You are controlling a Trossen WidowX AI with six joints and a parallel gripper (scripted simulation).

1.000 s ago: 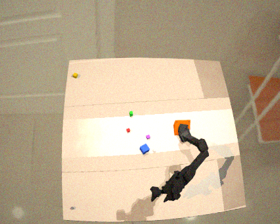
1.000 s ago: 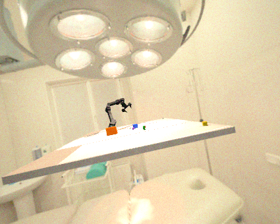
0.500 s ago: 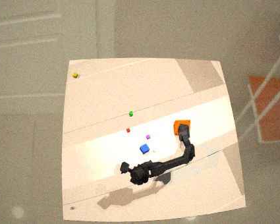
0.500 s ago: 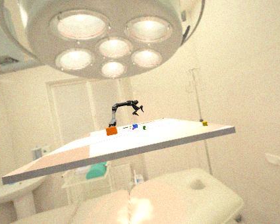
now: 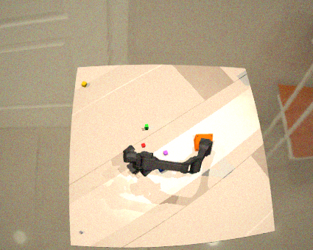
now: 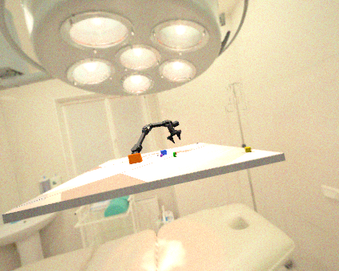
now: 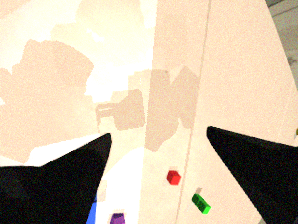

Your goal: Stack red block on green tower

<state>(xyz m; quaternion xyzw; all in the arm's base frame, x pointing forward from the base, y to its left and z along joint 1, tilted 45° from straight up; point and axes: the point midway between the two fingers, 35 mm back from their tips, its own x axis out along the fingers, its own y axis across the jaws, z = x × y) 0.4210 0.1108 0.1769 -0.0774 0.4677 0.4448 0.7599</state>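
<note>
Right now the red block is 160 mm to the right of my gripper tip, 100 mm below it and 50 mm behind it. From my gripper tip the other things lie so: blue block (160 mm behind, 80 mm below, 30 mm to the right); yellow block (580 mm to the right, 410 mm ahead, 90 mm below); purple piece (180 mm behind, 130 mm to the right, 90 mm below).
</note>
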